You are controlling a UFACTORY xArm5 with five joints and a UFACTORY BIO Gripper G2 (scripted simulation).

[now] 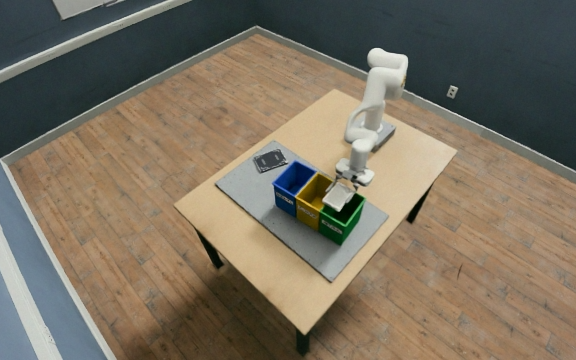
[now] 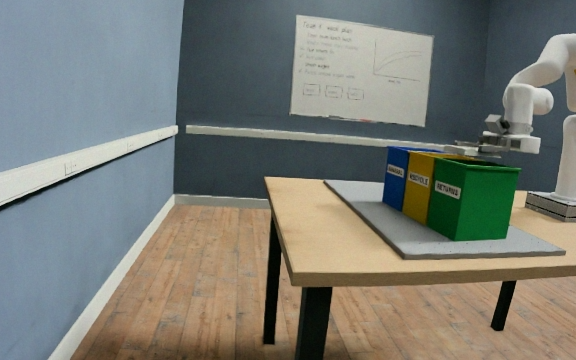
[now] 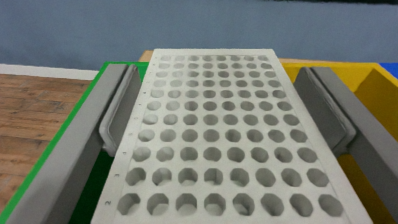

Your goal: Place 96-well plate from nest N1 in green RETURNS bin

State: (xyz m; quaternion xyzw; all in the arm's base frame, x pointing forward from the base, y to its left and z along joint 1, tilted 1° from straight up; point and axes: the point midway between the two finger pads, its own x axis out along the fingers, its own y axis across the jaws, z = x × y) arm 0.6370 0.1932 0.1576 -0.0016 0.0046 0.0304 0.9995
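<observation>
The green returns bin is 10 mm ahead of my hand, 40 mm to the left of it and 130 mm below it. The rest, counted from my hand: blue bin 20 mm ahead, 230 mm to the right, 130 mm below; then white 96-well plate 10 mm below; then yellow bin 20 mm ahead, 100 mm to the right, 130 mm below.
</observation>
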